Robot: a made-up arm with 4 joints.
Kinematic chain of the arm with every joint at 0, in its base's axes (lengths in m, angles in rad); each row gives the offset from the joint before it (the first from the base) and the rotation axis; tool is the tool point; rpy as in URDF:
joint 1: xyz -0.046 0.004 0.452 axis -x
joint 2: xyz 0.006 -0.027 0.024 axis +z
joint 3: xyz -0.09 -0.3 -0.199 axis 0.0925 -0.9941 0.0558
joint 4: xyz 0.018 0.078 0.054 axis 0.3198 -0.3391 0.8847
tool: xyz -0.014 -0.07 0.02 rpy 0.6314 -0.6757 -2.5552
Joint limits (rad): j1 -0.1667..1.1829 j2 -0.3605..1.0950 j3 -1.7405..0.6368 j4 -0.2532..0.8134
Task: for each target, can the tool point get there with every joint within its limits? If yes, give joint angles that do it. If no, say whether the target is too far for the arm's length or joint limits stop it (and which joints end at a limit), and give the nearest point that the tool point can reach.
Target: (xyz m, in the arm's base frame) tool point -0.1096 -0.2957 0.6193
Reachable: yes | joints 0.8183 0.0488 0.3909 0.4777
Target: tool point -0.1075 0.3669 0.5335
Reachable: no: joint limits stop it (at a limit: joint 1, joint 2, joint 4) | nearest point -0.2219 -0.1818 0.6594 | short by 0.574 m
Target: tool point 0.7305 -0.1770 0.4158
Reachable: no: too far | nearest point 0.2123 -0.2373 0.4037 | short by 0.522 m
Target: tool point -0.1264 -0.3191 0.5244
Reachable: yes | joints 0.5240 -0.0075 -0.0834 -0.0845
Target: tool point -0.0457 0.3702 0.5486
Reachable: no: joint limits stop it (at a limit: joint 1, joint 2, joint 4) | nearest point 0.1810 -0.1676 0.6142 | short by 0.587 m
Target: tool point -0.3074 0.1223 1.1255
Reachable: no: too far | nearest point -0.1751 -0.2016 0.6982 | short by 0.552 m
